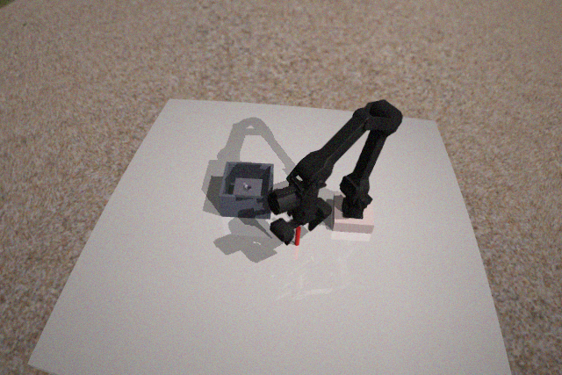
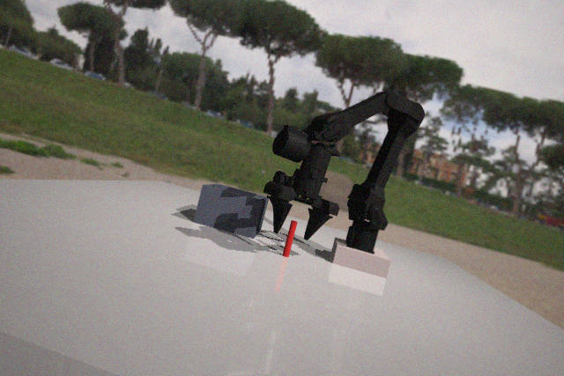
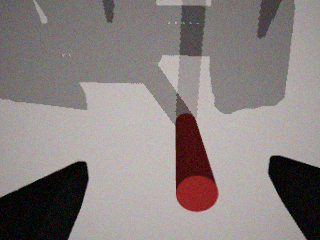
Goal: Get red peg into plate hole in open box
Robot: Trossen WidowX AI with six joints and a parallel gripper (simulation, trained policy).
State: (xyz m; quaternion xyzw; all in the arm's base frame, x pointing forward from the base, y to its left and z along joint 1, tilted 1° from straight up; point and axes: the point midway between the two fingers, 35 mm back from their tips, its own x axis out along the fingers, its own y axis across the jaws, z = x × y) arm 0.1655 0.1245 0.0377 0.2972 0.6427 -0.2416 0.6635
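The red peg is 1 cm to the right of my gripper tip and 1 cm below it. Round my gripper tip: grey box (18 cm ahead, 17 cm to the right, 2 cm below); then grey plate (18 cm ahead, 17 cm to the right).
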